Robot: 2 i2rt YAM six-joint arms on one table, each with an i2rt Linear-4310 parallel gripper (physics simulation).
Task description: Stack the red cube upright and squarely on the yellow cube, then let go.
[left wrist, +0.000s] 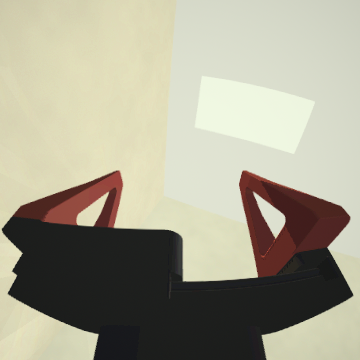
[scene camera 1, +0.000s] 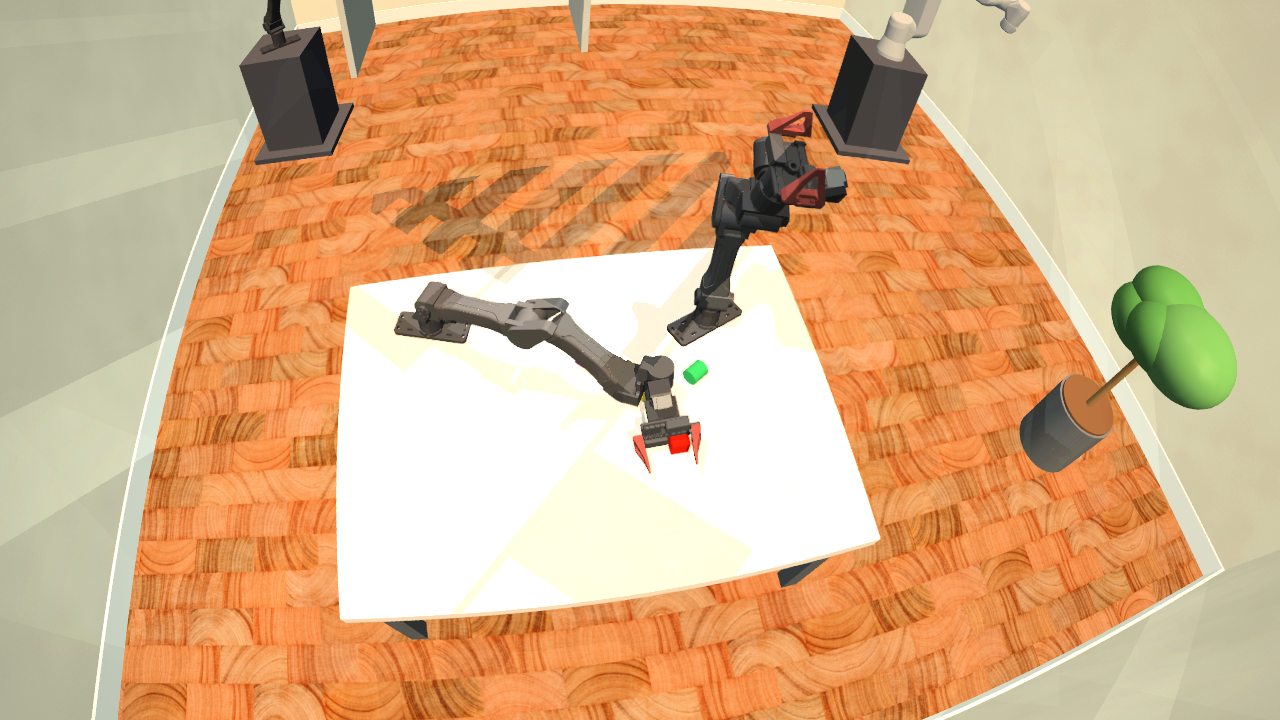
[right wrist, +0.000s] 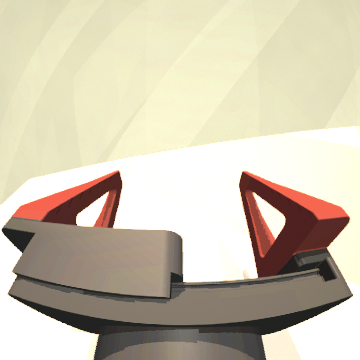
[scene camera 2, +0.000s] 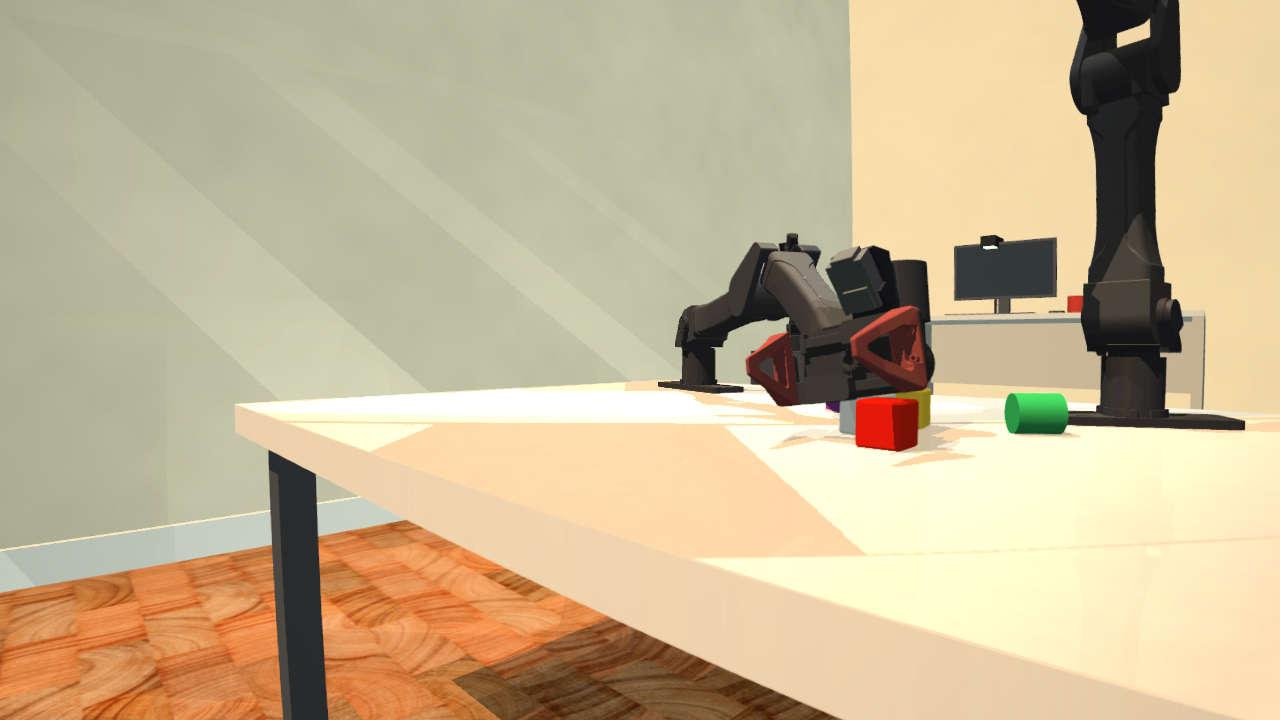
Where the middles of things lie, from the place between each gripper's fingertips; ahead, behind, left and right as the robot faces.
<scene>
Now: the red cube (scene camera 2: 891, 424) 780 mm below my left hand, 90 mm to the right of it and 50 mm ahead of it. The rest, counted from my left hand: green cylinder (scene camera 2: 1025, 413): 780 mm below, 130 mm behind, 30 mm to the right.
Now: the red cube 90 mm behind my right hand, 60 mm below it and 30 mm to the left of it. Round my right hand: green cylinder: 260 mm behind, 90 mm to the left, 60 mm below.
</scene>
